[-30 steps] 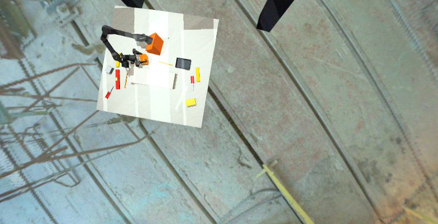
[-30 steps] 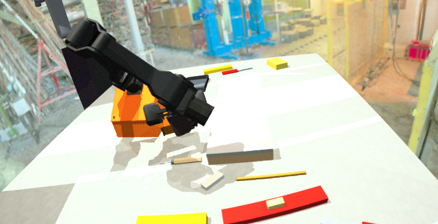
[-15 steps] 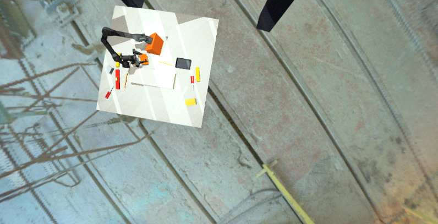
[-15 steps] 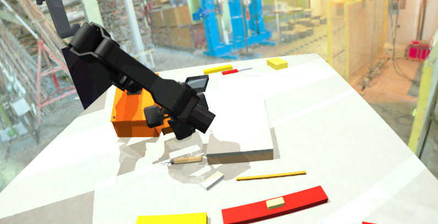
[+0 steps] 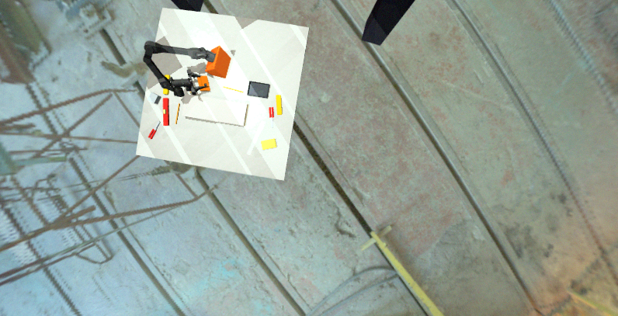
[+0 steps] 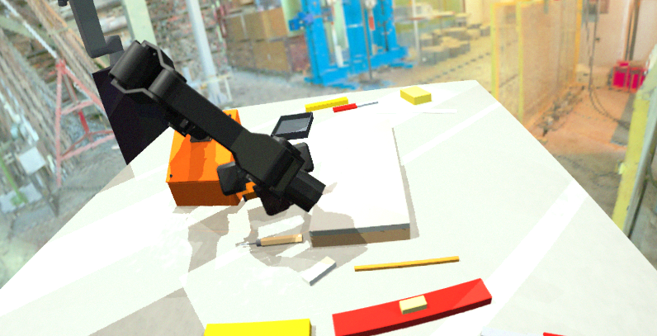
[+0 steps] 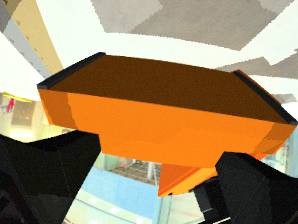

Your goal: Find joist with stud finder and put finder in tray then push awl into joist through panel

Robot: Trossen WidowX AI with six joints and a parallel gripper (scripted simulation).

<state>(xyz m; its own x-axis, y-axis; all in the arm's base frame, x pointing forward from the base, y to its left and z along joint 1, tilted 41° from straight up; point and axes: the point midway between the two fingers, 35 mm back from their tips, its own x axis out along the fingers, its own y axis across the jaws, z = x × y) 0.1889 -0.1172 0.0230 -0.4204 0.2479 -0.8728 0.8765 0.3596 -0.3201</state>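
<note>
Right now my gripper tip is 3 cm short of the awl, 15 cm to the left of it and 7 cm above it. Also, from my gripper tip: white block (16 cm ahead, 22 cm to the right, 8 cm below); then stud finder (1 cm ahead, 1 cm to the left); then dark tray (6 cm behind, 41 cm to the left, 7 cm below).
</note>
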